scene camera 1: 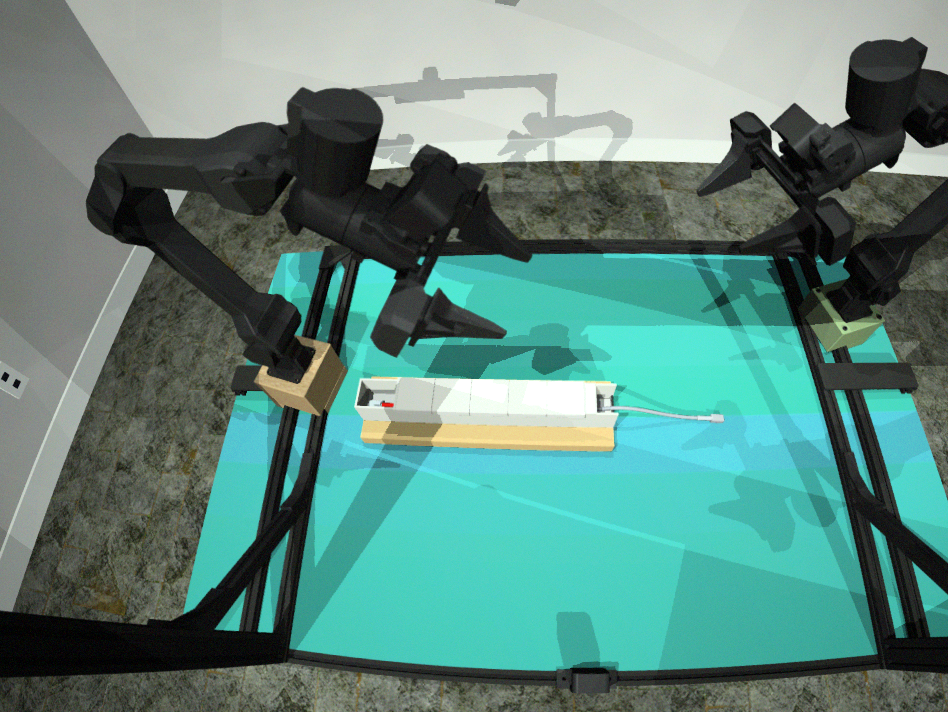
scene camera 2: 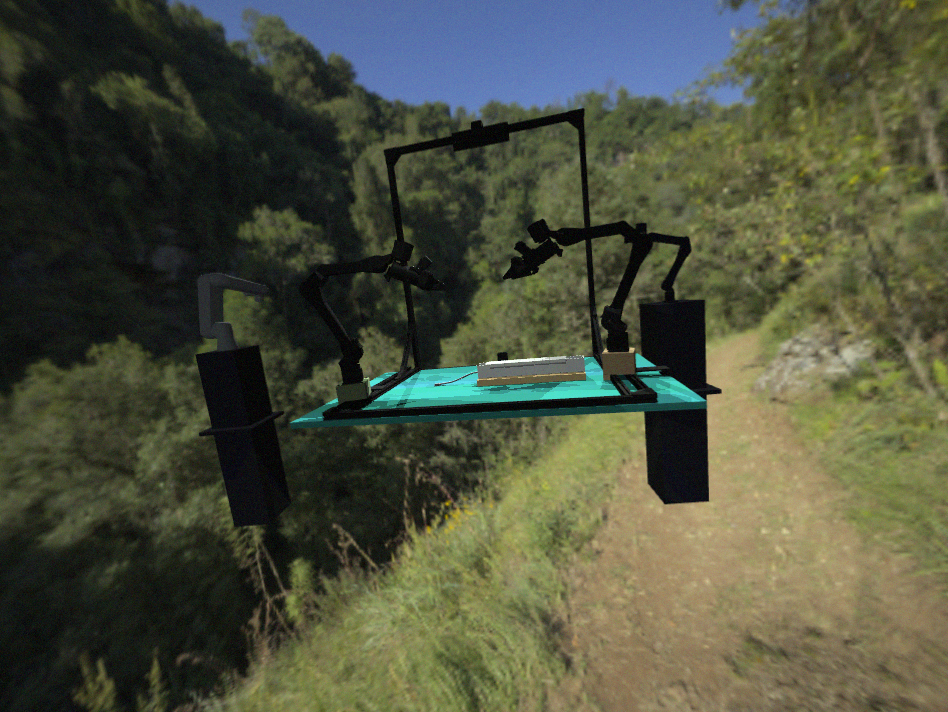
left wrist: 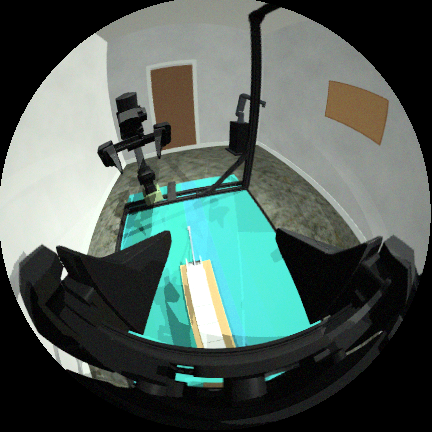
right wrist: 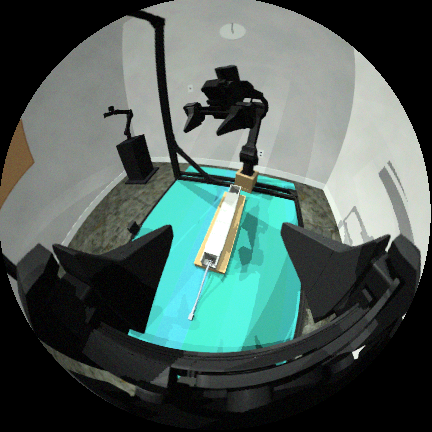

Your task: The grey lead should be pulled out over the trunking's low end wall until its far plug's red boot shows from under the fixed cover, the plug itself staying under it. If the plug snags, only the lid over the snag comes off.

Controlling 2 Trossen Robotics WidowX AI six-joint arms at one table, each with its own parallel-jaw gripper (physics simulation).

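The white trunking lies on a wooden base, with a row of white lids over its middle and both ends open on top. A small red part shows inside its left end in scene camera 1. The grey lead leaves the other end and lies on the table, ending in a pale plug. My left gripper is open and empty, high above the table. My right gripper is open, empty and high too, away from the lead.
Dark frame rails run along both table sides, with a wooden arm mount at left and a green arm mount at right in scene camera 1. A small black box sits at the near edge. A gantry rises beside the table.
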